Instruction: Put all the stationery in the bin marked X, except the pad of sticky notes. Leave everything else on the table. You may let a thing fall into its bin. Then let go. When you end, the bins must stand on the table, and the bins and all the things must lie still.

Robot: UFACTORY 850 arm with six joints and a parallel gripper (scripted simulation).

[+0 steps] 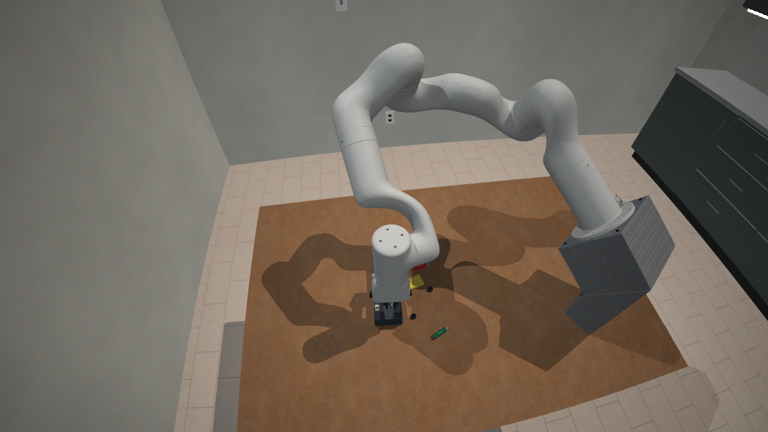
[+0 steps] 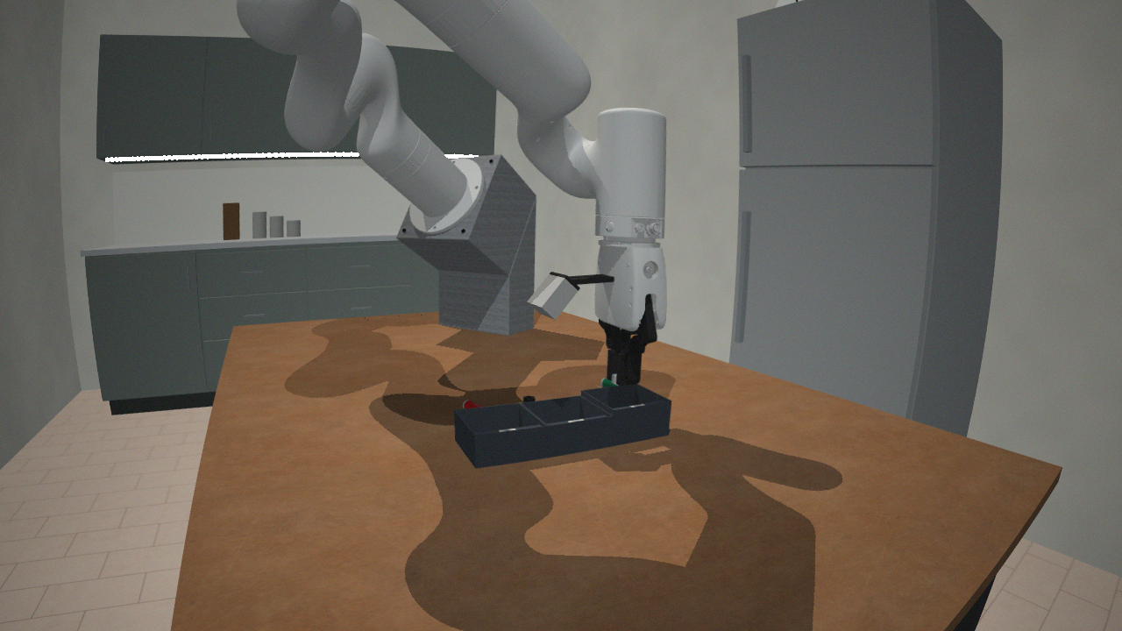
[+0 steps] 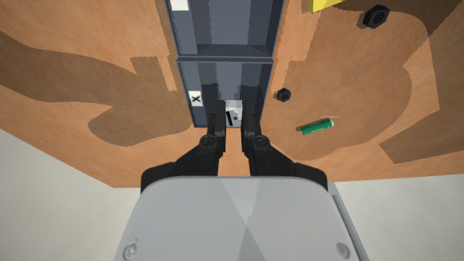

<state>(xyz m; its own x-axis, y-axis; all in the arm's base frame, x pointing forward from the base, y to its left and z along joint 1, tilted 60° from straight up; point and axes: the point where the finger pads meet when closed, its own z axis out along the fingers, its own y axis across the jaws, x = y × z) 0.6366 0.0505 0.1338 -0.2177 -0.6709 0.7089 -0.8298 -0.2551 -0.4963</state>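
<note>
My gripper is now 10 mm past the dark bin row, 80 mm to the left of it and 60 mm above it. The rest, counted from my hand: pencil sharpener: 10 mm below; then sticky notes: 110 mm behind, 70 mm to the right, 80 mm below; then green cylinder: 120 mm behind, 110 mm to the left, 80 mm below.
</note>
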